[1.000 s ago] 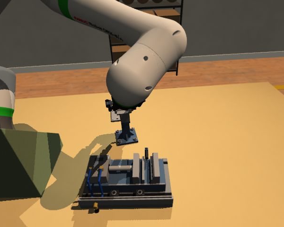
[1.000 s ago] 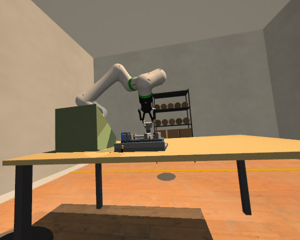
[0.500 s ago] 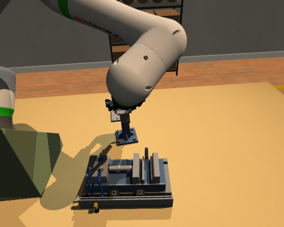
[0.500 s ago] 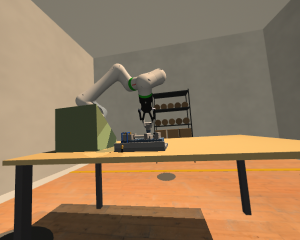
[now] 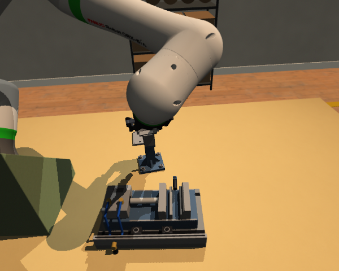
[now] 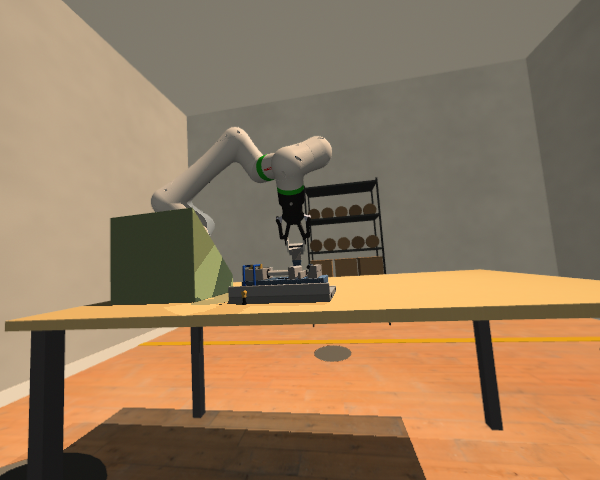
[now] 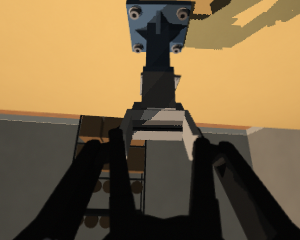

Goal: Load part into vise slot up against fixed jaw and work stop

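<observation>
The V-block post lies 12 cm below my hand and 1 cm to the left of it. Also, from my hand: cylinder rod: 22 cm to the right, 10 cm below, 1 cm behind; work stop: 18 cm to the right, 9 cm below, 8 cm ahead; part: 1 cm to the left, 1 cm below.
</observation>
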